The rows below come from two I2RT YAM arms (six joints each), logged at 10 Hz.
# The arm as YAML. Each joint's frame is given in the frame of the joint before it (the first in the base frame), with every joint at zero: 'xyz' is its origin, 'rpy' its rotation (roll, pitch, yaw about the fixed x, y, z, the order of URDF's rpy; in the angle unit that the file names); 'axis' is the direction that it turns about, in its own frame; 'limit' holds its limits. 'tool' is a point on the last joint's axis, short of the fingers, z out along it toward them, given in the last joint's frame.
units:
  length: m
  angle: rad
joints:
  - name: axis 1
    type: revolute
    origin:
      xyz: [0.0, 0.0, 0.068]
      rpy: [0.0, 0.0, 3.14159]
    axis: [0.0, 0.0, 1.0]
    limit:
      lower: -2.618
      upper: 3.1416
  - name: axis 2
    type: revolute
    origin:
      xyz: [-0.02, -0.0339, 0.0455]
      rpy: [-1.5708, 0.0, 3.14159]
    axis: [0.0, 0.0, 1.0]
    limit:
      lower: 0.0
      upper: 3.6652
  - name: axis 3
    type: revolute
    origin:
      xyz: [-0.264, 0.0, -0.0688]
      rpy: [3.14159, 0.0, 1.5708]
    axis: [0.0, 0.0, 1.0]
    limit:
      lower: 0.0
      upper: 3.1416
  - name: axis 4
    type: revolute
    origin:
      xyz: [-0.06, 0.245, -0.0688]
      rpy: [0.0, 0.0, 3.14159]
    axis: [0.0, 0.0, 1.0]
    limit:
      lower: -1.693
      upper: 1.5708
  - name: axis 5
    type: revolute
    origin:
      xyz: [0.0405, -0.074, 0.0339]
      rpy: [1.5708, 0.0, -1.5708]
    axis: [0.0, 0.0, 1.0]
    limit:
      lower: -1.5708
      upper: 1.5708
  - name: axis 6
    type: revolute
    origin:
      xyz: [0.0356, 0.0, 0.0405]
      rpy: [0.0, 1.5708, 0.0]
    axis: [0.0, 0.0, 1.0]
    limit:
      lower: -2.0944
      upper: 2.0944
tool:
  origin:
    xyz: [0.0, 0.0, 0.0]
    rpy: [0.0, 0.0, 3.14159]
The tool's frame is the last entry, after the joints.
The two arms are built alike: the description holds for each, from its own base.
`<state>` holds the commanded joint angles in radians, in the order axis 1, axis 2, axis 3, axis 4, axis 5, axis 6, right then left.
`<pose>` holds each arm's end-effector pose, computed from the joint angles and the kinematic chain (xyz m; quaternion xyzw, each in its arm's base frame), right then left.
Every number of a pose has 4 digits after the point. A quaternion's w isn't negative.
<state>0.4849 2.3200 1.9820 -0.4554 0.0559 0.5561 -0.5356 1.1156 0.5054 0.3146 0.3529 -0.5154</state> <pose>0.4678 0.2442 0.2041 0.0435 0.9241 0.1660 0.3415 0.2017 -0.1340 0.2281 0.1125 0.7900 -0.4160 0.4362</pose>
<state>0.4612 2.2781 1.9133 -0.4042 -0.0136 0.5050 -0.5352 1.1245 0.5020 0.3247 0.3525 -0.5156</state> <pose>0.4660 0.2321 0.2066 0.0175 0.9205 0.1868 0.3427 0.2025 -0.1344 0.2260 0.1120 0.7907 -0.4155 0.4355</pose>
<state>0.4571 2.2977 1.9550 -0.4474 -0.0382 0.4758 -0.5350 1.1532 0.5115 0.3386 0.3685 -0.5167</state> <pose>0.4691 0.2323 0.2071 0.0014 0.9246 0.1869 0.3319 0.2063 -0.1372 0.2242 0.1157 0.7911 -0.4199 0.4295</pose>
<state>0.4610 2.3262 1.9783 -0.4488 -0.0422 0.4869 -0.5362 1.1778 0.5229 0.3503 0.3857 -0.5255</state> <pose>0.4725 0.2364 0.2002 0.0040 0.9258 0.1896 0.3269 0.2096 -0.1402 0.2236 0.1176 0.7906 -0.4272 0.4225</pose>
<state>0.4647 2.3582 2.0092 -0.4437 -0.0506 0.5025 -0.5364 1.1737 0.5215 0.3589 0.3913 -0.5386</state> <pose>0.4772 0.2412 0.1944 0.0079 0.9250 0.1970 0.3248 0.2091 -0.1401 0.2250 0.1150 0.7877 -0.4335 0.4224</pose>
